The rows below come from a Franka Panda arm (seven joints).
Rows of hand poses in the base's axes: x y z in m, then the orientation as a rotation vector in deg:
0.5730, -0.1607, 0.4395, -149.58, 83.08, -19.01
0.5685, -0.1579, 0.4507, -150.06, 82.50, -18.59
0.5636, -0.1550, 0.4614, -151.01, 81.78, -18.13
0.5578, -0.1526, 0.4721, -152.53, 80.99, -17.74
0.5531, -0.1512, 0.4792, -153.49, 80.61, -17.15
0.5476, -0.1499, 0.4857, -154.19, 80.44, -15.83
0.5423, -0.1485, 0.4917, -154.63, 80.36, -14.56
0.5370, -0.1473, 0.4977, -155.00, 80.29, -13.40
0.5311, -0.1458, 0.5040, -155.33, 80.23, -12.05
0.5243, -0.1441, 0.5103, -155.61, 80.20, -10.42
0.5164, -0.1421, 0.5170, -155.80, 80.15, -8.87
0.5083, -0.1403, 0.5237, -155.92, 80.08, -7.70
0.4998, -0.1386, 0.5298, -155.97, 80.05, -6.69
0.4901, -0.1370, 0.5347, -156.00, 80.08, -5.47
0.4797, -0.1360, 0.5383, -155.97, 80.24, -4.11
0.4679, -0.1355, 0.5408, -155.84, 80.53, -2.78
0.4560, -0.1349, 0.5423, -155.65, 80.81, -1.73
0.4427, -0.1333, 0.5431, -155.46, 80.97, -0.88
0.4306, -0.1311, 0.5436, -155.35, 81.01, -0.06
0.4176, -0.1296, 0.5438, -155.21, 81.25, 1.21
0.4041, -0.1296, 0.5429, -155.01, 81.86, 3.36
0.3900, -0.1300, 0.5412, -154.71, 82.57, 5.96
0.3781, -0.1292, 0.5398, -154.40, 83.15, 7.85
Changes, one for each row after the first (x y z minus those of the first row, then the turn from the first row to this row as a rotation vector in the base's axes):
-0.0045, 0.0028, 0.0112, -0.01, 0.29, 0.50
-0.0094, 0.0057, 0.0219, -0.32, 0.79, 1.19
-0.0152, 0.0081, 0.0326, -1.09, 1.51, 2.03
-0.0199, 0.0095, 0.0397, -1.48, 2.18, 2.51
-0.0254, 0.0108, 0.0462, -1.45, 3.16, 2.84
-0.0307, 0.0122, 0.0522, -1.27, 4.02, 3.05
-0.0360, 0.0134, 0.0582, -1.10, 4.79, 3.23
-0.0419, 0.0149, 0.0645, -0.83, 5.65, 3.41
-0.0487, 0.0166, 0.0708, -0.44, 6.65, 3.57
-0.0566, 0.0186, 0.0775, -0.02, 7.57, 3.72
-0.0647, 0.0204, 0.0842, 0.32, 8.25, 3.85
-0.0732, 0.0221, 0.0903, 0.64, 8.82, 3.93
-0.0829, 0.0237, 0.0952, 1.03, 9.51, 3.98
-0.0933, 0.0247, 0.0988, 1.46, 10.30, 3.94
-0.1051, 0.0252, 0.1013, 1.92, 11.05, 3.79
-0.1170, 0.0258, 0.1028, 2.32, 11.63, 3.63
-0.1303, 0.0274, 0.1036, 2.70, 12.06, 3.53
-0.1424, 0.0296, 0.1041, 3.03, 12.49, 3.52
-0.1554, 0.0311, 0.1043, 3.47, 13.21, 3.40
-0.1689, 0.0311, 0.1034, 4.08, 14.51, 3.07
-0.1830, 0.0307, 0.1017, 4.85, 16.05, 2.68
-0.1949, 0.0315, 0.1003, 5.44, 17.17, 2.33

